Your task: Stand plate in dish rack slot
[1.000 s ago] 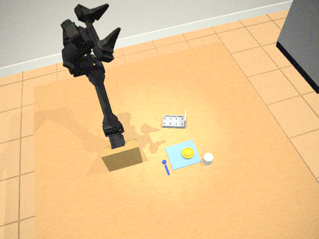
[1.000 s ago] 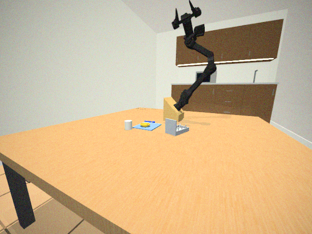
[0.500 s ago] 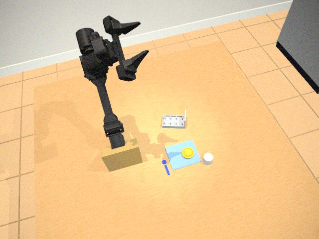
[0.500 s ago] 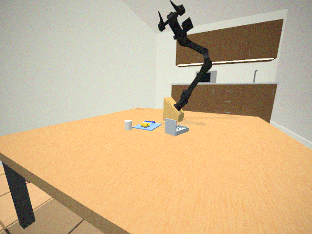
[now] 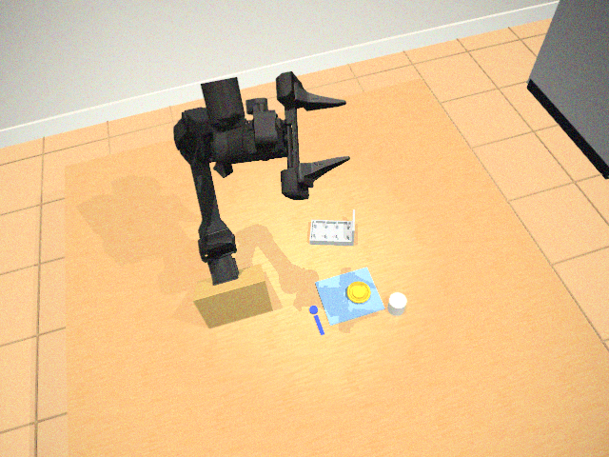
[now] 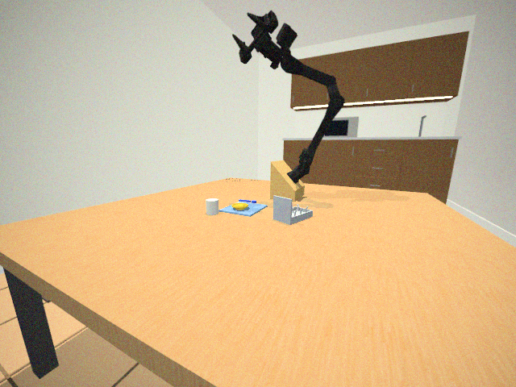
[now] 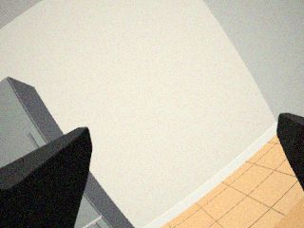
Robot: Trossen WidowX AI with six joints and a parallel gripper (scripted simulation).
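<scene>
My gripper tip is 640 mm above the yellow plate, 60 mm short of it and 30 mm to the right of it. From my gripper tip the other things lie so: light blue mat: 650 mm below, 40 mm to the left, 30 mm ahead; then white cup: 630 mm below, 140 mm ahead, 40 mm to the right; then blue spoon: 650 mm below, 70 mm behind.
</scene>
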